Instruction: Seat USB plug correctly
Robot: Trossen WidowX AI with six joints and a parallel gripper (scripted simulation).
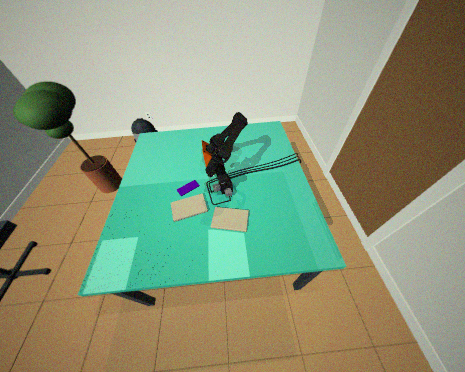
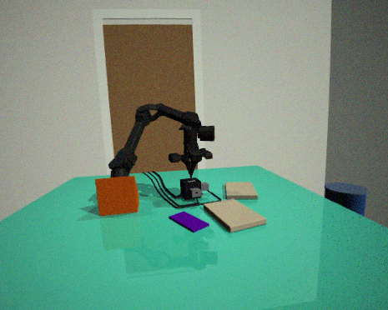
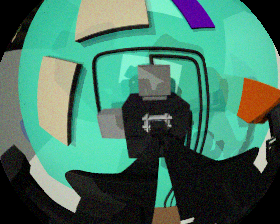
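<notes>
Right now my gripper tip is 2 cm above the usb plug. From my gripper tip the other things lie so: purple card (24 cm to the right, 10 cm below, 3 cm behind).
</notes>
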